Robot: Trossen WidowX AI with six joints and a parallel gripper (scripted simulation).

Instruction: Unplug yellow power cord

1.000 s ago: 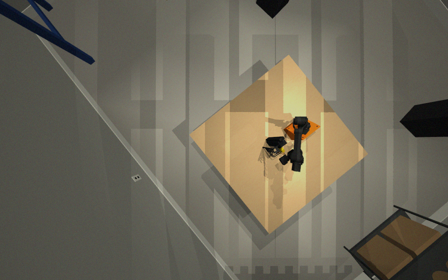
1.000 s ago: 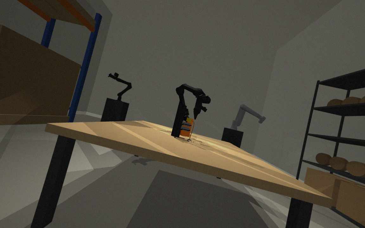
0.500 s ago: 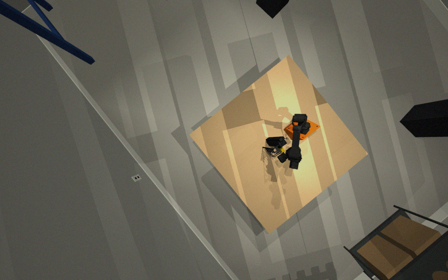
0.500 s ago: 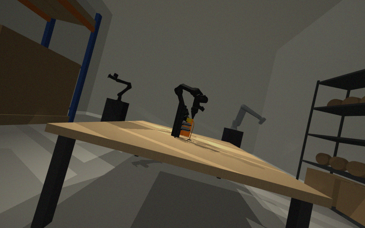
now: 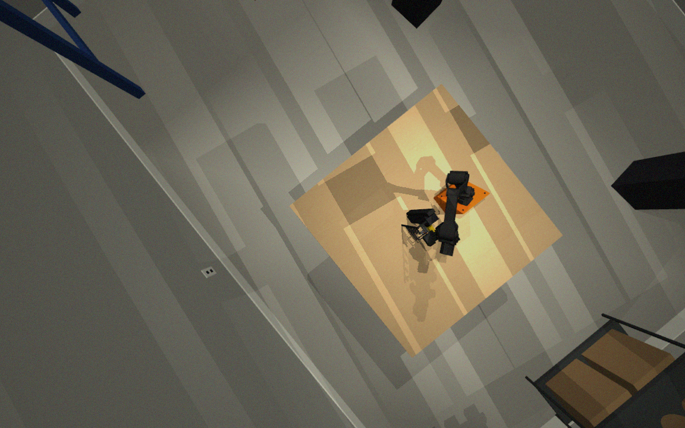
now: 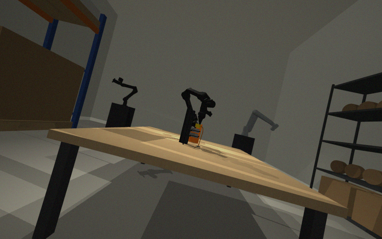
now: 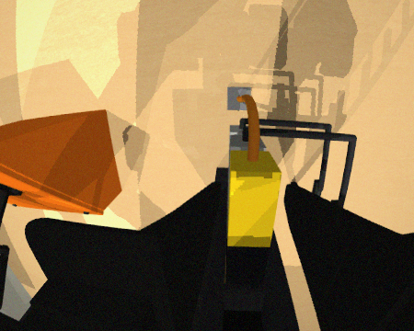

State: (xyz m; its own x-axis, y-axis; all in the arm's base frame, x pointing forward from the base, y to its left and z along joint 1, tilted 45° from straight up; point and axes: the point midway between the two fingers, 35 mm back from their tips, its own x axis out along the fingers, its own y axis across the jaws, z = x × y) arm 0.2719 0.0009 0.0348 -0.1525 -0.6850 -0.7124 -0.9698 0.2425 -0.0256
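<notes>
My gripper tip is 30 mm to the left of the yellow plug and 10 mm above it.
</notes>
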